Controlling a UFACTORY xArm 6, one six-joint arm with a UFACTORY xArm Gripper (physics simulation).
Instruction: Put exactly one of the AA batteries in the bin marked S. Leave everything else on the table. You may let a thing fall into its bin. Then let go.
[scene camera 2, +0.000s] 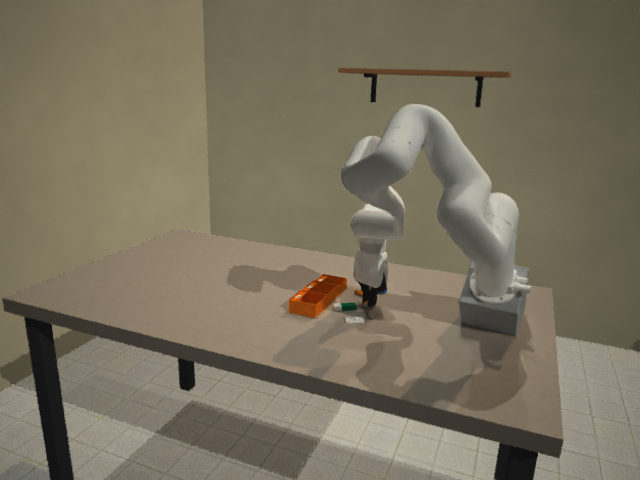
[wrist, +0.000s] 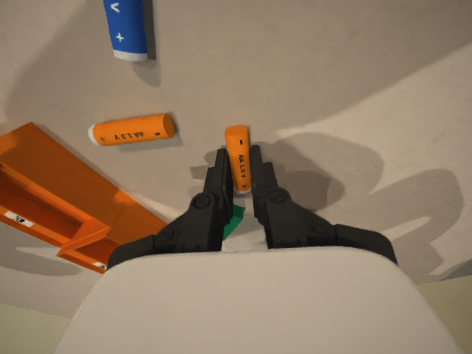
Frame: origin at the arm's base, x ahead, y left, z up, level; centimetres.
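Seen in the pictures: gripper, between the fingertips: (scene camera 2: 369, 304) (wrist: 240, 163); arm's base, origin of its link: (scene camera 2: 494, 284).
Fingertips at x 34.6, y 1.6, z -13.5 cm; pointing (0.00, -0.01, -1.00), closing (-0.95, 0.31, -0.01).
Note:
Offsets run from my fingertips to a thing's top centre.
My gripper (scene camera 2: 370, 303) (wrist: 240, 163) is low over the table, shut on an orange AA battery {dx -0.1, dy -0.3, dz +1.1 cm} (wrist: 237, 142). The battery sits between the two black fingertips, its minus end pointing away from the gripper body in the wrist view. A second orange AA battery {dx +5.1, dy -5.4, dz +1.1 cm} (scene camera 2: 358, 292) (wrist: 132, 129) lies on the table, apart from the fingers. The orange three-compartment bin tray {dx +14.8, dy +4.0, dz +3.6 cm} (scene camera 2: 303, 307) (wrist: 75, 180) stands beside them, to the left in both views. Its white labels are too small or blurred to read, so I cannot tell which compartment is S.
A larger blue battery {dx +0.8, dy -10.1, dz +1.1 cm} (scene camera 2: 383, 291) (wrist: 129, 30) lies beyond the orange ones in the wrist view. A green and white block {dx +5.2, dy +6.2, dz +1.0 cm} (scene camera 2: 347, 306) (wrist: 233, 220) lies between the tray and the gripper. A white domino {dx -0.7, dy +12.1, dz +0.4 cm} (scene camera 2: 354, 319) lies near it. A wall shelf (scene camera 2: 423, 72) hangs behind.

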